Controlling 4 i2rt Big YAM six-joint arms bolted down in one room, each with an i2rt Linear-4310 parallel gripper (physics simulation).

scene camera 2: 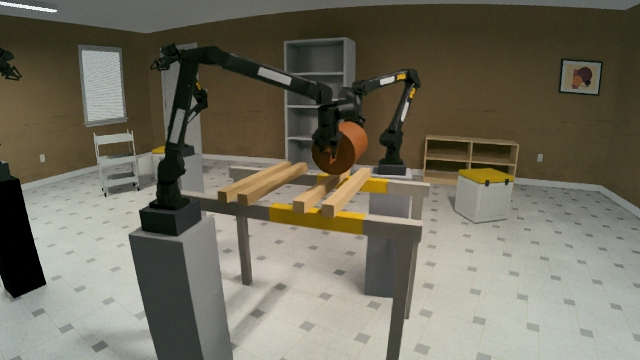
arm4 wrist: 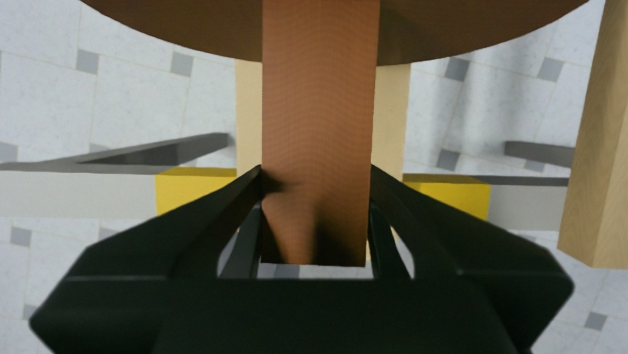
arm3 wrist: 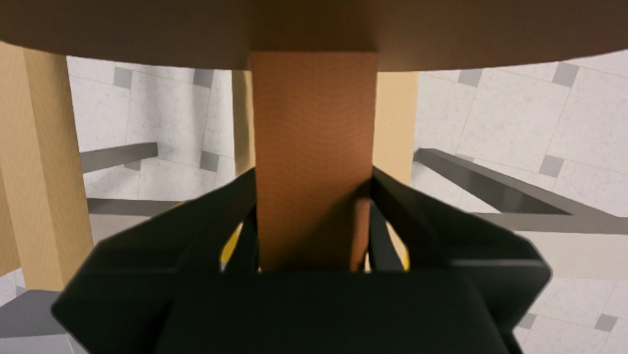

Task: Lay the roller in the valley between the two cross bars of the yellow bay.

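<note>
The orange-brown roller (arm3 wrist: 150, 40) (arm4 wrist: 200, 30) (scene camera 2: 354, 137) is held level, slightly above the two wooden cross bars (arm3 wrist: 397, 110) (arm4 wrist: 390, 110) (scene camera 2: 345, 192) of the yellow bay. Yellow bands (arm4 wrist: 445, 200) (scene camera 2: 280, 212) mark the bay on the rails. In the wrist views the roller is over the space between the bars. Arm3's gripper (arm3 wrist: 314, 175) is shut on the flat tab at one roller end; arm4's gripper (arm4 wrist: 316, 172) is shut on the tab at the other end. In scene camera 2 the front-left arm grips the near end; the back-right arm's fingers are hidden behind the roller.
Another pair of wooden bars (arm3 wrist: 40, 150) (arm4 wrist: 595, 150) (scene camera 2: 272, 185) lies across the grey frame (scene camera 2: 392, 230), left of the yellow bay in scene camera 2. Another arm (scene camera 2: 197, 97) stands behind the front-left arm. Part of a gripper (scene camera 2: 10, 67) shows at the left edge.
</note>
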